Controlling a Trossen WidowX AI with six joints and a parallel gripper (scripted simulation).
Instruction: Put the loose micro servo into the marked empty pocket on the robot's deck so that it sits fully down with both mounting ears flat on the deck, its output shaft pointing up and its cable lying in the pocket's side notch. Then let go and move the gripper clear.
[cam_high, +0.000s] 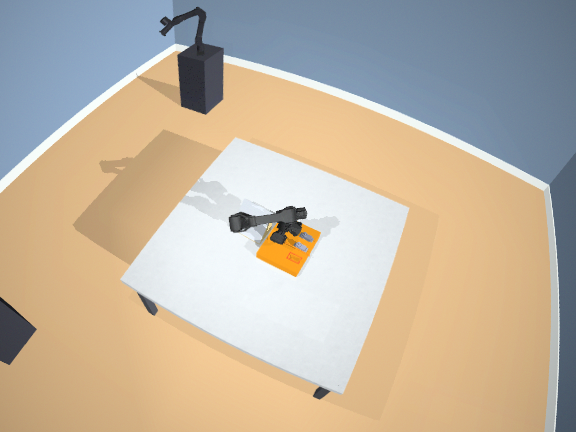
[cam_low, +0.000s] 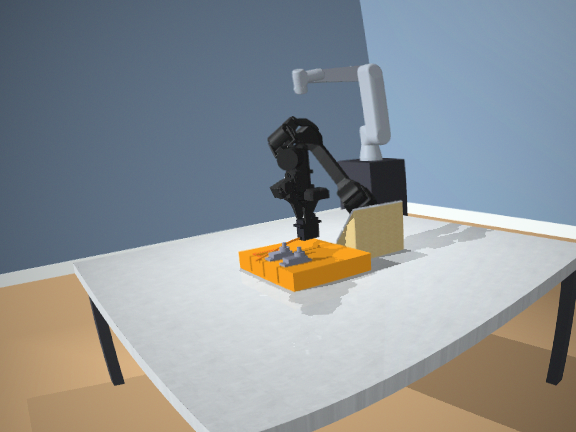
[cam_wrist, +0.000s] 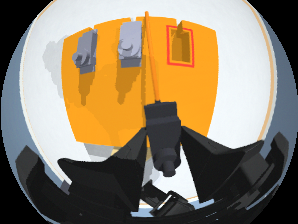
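Right now my gripper tip is 10 mm past the orange deck, 40 mm to the right of it and 100 mm above it.
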